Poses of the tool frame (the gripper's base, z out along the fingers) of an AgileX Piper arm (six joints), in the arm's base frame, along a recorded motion.
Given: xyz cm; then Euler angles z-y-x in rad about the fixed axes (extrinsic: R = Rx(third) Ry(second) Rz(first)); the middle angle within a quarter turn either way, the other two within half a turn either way.
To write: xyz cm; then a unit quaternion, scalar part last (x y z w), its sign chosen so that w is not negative. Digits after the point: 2 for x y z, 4 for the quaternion.
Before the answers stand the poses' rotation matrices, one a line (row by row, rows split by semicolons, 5 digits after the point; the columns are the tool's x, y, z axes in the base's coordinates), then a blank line. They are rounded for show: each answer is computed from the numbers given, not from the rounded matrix.
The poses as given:
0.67, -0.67, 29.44, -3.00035, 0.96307, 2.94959
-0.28, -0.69, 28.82, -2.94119, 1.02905, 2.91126
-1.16, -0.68, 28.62, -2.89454, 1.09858, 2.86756
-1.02, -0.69, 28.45, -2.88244, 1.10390, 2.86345
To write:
-0.56532 0.08038 0.82095; -0.01691 0.99390 -0.10896; -0.82470 -0.07548 -0.56051
-0.50531 0.10264 0.85681; 0.00211 0.99304 -0.11772; -0.86293 -0.05768 -0.50202
-0.44105 0.11124 0.89056; 0.00174 0.99239 -0.12309; -0.89748 -0.05274 -0.43789
-0.43509 0.11535 0.89297; 0.00942 0.99229 -0.12359; -0.90034 -0.04536 -0.43282

0.67, -0.67, 29.44, 0.0180, 0.8831, -0.0522, 0.4659
-0.28, -0.69, 28.82, 0.0302, 0.8661, -0.0506, 0.4964
-1.16, -0.68, 28.62, 0.0333, 0.8473, -0.0519, 0.5276
-1.02, -0.69, 28.45, 0.0369, 0.8456, -0.0499, 0.5302

